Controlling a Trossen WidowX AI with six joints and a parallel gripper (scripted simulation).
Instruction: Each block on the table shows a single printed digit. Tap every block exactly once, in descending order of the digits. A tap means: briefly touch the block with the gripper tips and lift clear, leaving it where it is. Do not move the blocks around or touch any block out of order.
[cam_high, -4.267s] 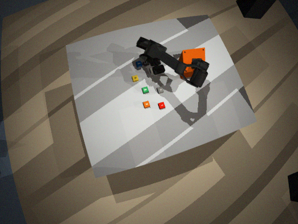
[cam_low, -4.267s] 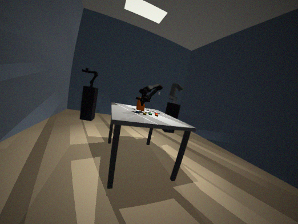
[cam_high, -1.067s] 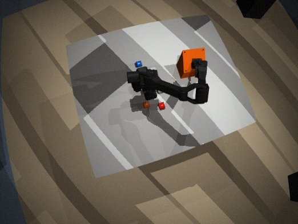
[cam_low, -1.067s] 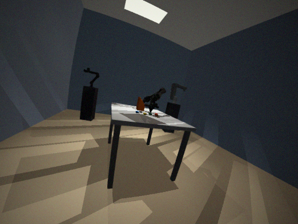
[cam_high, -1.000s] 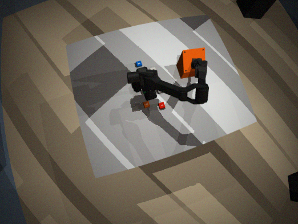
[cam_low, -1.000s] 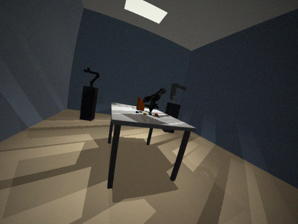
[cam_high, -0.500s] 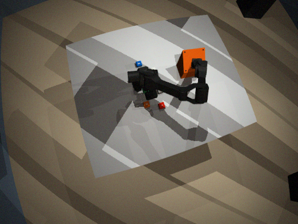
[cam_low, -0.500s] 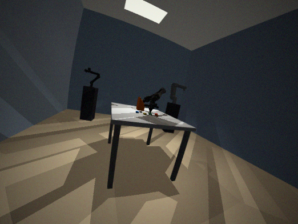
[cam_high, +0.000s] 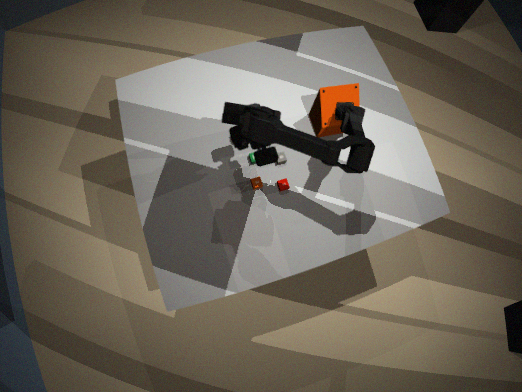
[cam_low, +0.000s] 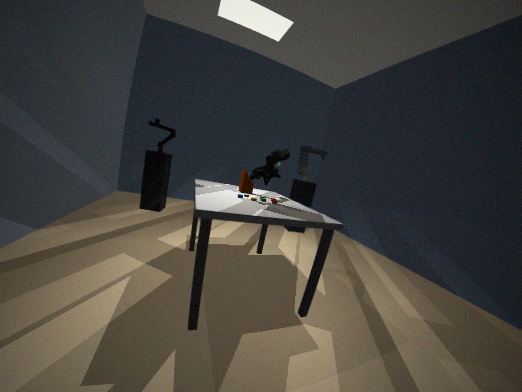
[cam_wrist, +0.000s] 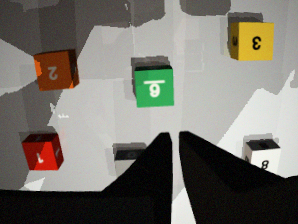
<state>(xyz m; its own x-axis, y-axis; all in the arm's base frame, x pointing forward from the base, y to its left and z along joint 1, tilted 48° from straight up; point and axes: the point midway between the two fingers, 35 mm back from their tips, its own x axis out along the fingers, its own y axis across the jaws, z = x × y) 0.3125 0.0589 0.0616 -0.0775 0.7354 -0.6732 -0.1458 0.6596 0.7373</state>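
Right now the yellow block is 5 cm ahead of my gripper tip, 8 cm to the right of it and 11 cm below it. Round my gripper tip: grey block 9 cm behind, 2 cm to the left, 11 cm below; orange block 1 cm ahead, 9 cm to the left, 11 cm below; green block 1 cm to the left, 11 cm below.
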